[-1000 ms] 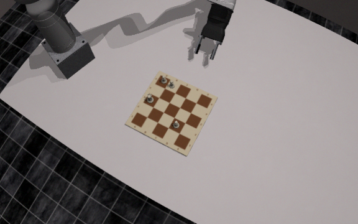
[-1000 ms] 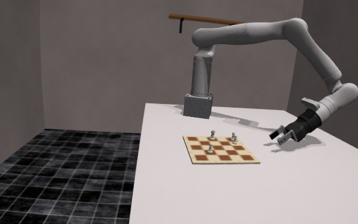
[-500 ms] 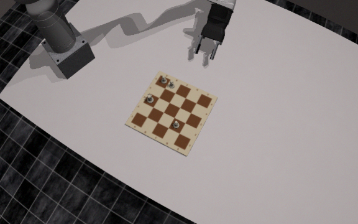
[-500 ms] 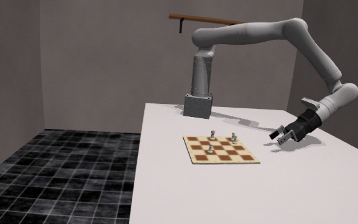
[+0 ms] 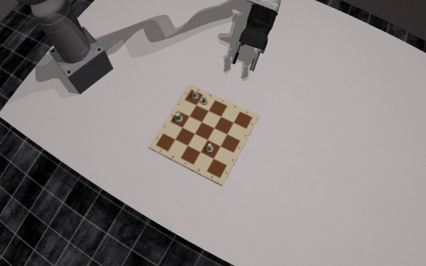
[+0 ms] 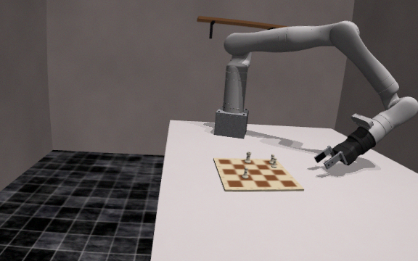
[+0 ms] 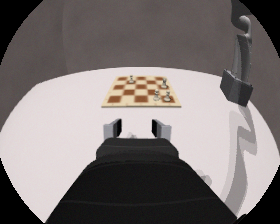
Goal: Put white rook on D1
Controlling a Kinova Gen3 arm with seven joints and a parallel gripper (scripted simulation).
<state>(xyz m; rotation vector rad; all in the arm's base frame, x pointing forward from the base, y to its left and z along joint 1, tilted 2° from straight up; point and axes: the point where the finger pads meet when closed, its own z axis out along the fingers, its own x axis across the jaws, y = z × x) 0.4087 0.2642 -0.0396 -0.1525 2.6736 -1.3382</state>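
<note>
Now: the chessboard 20 mm ahead of my hand, 220 mm to the right of it and 50 mm below it.
</note>
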